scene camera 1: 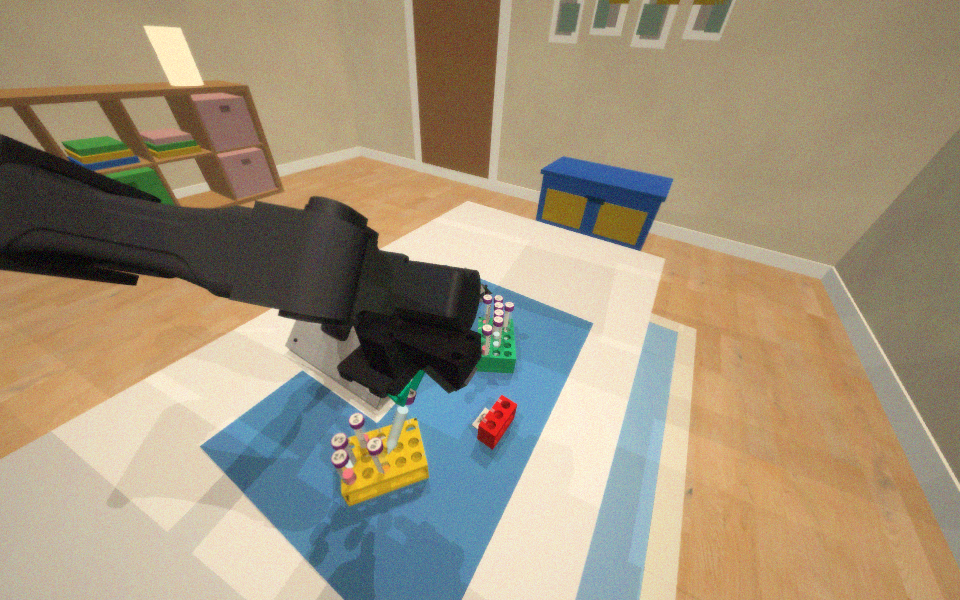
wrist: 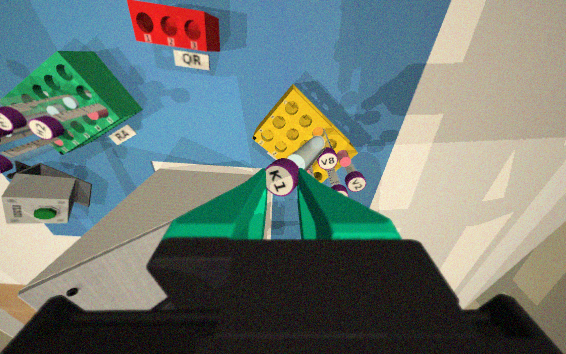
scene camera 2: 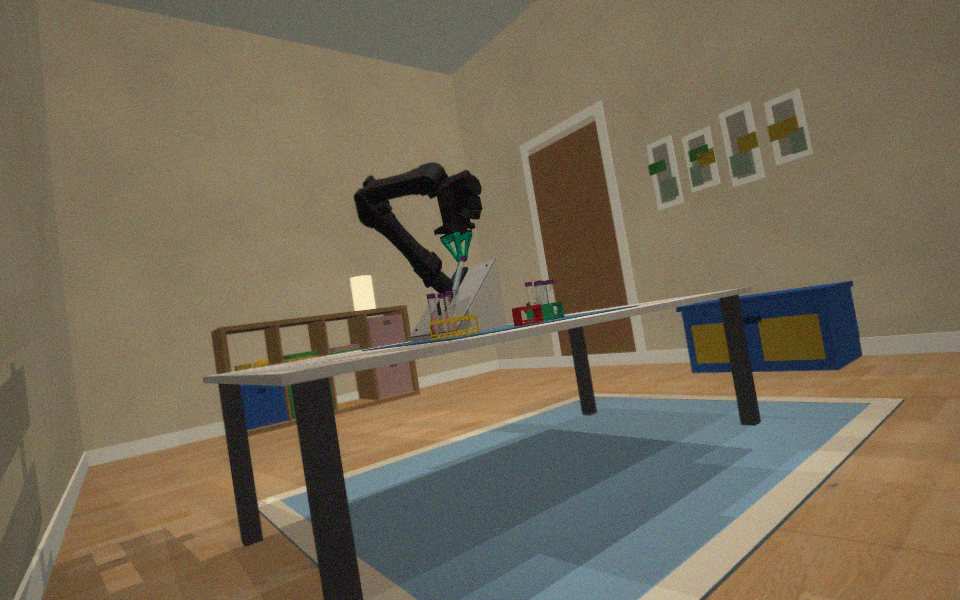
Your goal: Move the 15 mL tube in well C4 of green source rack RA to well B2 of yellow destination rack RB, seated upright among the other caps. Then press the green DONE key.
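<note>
My gripper is shut on the purple-capped tube K1, holding it near the cap. The tube leans a little, its lower end above the yellow rack RB in scene camera 2. Which well lies under it I cannot tell. Several capped tubes stand in RB. The green rack RA holds several more. The green DONE key sits on a grey box at the left in the wrist view; the arm hides it in scene camera 1.
A red three-well rack QR stands between the other racks, to one side. A sloped grey panel stands close to RB. The racks are on a blue mat.
</note>
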